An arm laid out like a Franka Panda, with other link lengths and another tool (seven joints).
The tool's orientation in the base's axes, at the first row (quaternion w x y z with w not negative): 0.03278 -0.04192 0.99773 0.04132
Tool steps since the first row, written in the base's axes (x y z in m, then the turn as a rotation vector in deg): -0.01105 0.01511 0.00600 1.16 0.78 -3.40; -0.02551 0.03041 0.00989 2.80 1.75 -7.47; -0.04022 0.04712 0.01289 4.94 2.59 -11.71; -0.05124 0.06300 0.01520 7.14 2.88 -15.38; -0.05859 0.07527 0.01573 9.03 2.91 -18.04; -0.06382 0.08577 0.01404 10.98 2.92 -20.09; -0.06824 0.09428 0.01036 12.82 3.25 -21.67; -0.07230 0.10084 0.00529 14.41 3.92 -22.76
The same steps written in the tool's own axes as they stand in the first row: 0.00935 0.01644 -0.00536 -0.98 0.40 3.52; 0.02222 0.03319 -0.00882 -2.41 0.90 7.75; 0.03529 0.05129 -0.01130 -4.32 1.21 12.17; 0.04480 0.06820 -0.01292 -6.27 1.02 15.98; 0.05108 0.08106 -0.01286 -7.97 0.67 18.75; 0.05555 0.09181 -0.01061 -9.77 0.35 20.91; 0.05951 0.10035 -0.00650 -11.52 0.39 22.62; 0.06336 0.10681 -0.00115 -13.08 0.83 23.86
